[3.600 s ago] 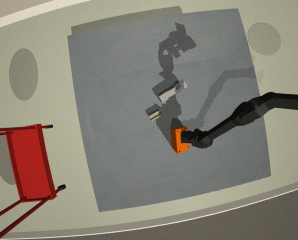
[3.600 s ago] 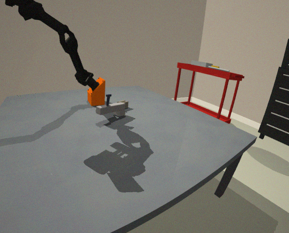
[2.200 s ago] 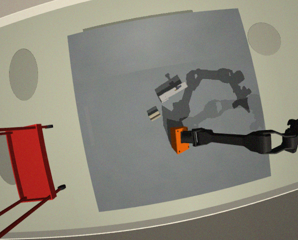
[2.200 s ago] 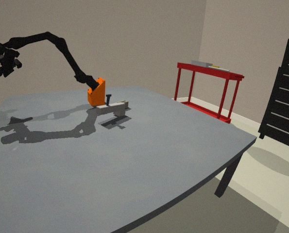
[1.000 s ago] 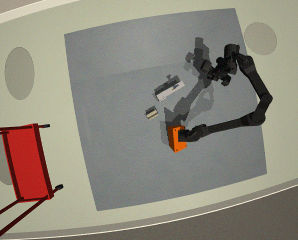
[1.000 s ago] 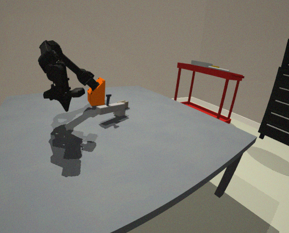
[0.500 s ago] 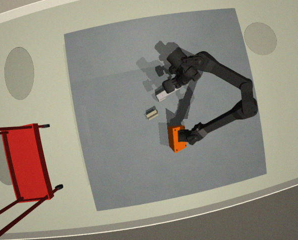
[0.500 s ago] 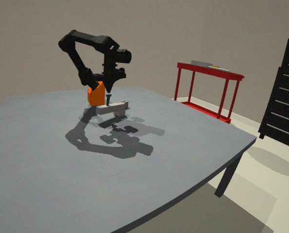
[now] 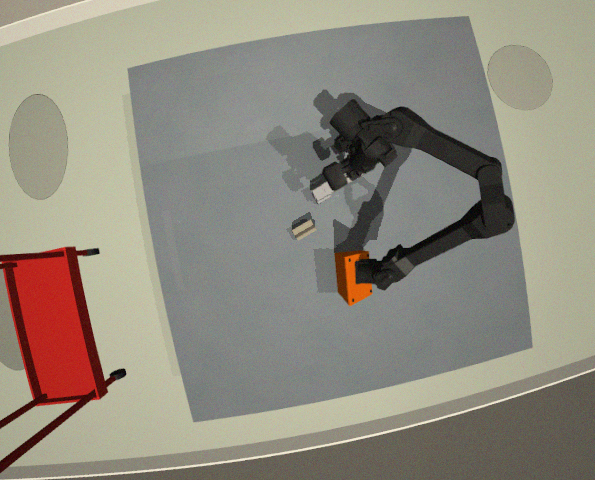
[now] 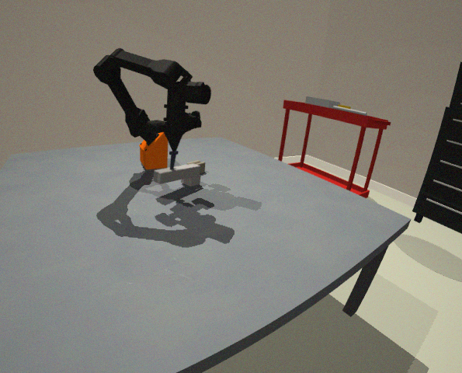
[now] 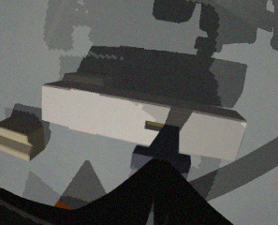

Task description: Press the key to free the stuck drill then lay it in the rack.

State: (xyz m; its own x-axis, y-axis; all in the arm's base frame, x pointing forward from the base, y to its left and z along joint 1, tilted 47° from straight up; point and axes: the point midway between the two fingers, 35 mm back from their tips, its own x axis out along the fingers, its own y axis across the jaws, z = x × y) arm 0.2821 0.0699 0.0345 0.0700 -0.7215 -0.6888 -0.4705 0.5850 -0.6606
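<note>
My gripper tip is 30 mm above the dark key. Round my gripper tip: light grey block: 90 mm below, 20 mm to the left, 10 mm behind; then beige rack: 160 mm behind, 130 mm to the left, 120 mm below; then drill: 80 mm below, 40 mm to the left, 20 mm behind.
</note>
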